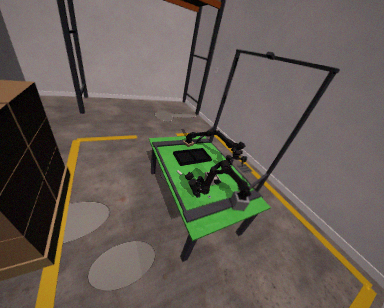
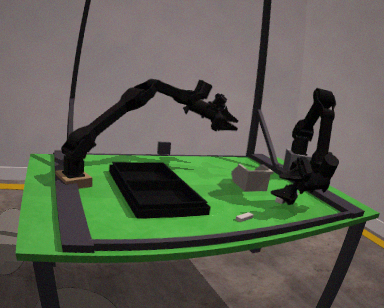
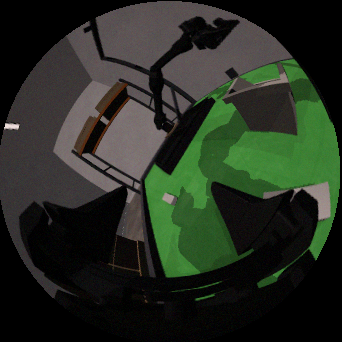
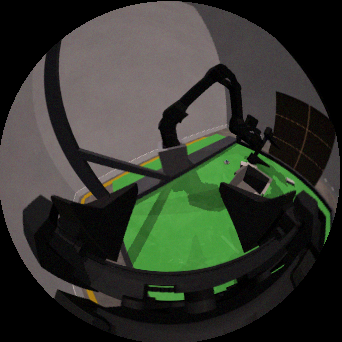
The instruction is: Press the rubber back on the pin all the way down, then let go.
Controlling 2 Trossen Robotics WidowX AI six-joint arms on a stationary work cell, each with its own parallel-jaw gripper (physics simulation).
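Frame: origin at the left arm's base, x ahead, y left, z up, level; centimetres.
Where they show: left gripper, between the fingertips: [image 2: 275,184] [image 3: 169,188] [image 4: 275,157]; right gripper, between the fingertips: [image 1: 237,166] [image 2: 237,125] [image 4: 179,186]; left arm's base, origin of its link: [image 1: 241,196] [image 2: 299,152] [image 4: 170,143]; right arm's base, origin of its link: [image 1: 188,141] [image 2: 73,174] [image 3: 170,129].
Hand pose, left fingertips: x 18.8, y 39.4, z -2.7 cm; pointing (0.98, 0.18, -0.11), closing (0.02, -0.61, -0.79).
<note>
Things, the pixels of their top centre, and the offset from my left fingertips. "*": a spot on its surface instead.
- small pale block, centre of its top: [image 3: 167,197] [image 2: 245,215] [image 4: 290,180] [image 1: 179,172] dx +9.3, dy +9.6, dz -7.0 cm
- tiny bluish-grey part, centre of its top: [image 4: 226,160] dx -13.8, dy -16.7, dz -7.1 cm
- grey open bin, a spot on its surface: [image 3: 270,112] [image 2: 260,182] * dx +1.6, dy -15.5, dz -4.5 cm
- low black two-part tray, a spot on its surface: [image 2: 204,207] * dx +21.2, dy +10.1, dz -5.6 cm
A small pale block [image 1: 180,172] [image 2: 244,216] [image 3: 170,198] [image 4: 290,181] lies on the green table. A second pale piece [image 2: 280,200] [image 3: 324,200] [image 4: 244,164] is beside my left gripper, partly hidden. A tiny bluish-grey part [image 4: 226,162] lies near the bin. I cannot tell which of these is the rubber or the pin. My left gripper [image 2: 280,184] [image 3: 169,188] [image 4: 275,157] is open and empty, low over the table near the second piece. My right gripper [image 2: 236,124] [image 3: 225,32] [image 4: 179,186] is open and empty, high above the table.
A grey open bin [image 2: 255,181] [image 3: 270,112] stands on the table [image 1: 215,230] between the black tray and my left gripper. The low black two-part tray [image 2: 204,207] [image 3: 167,162] lies nearer my right arm's base. Dark frame bars edge the table, with tall posts behind.
</note>
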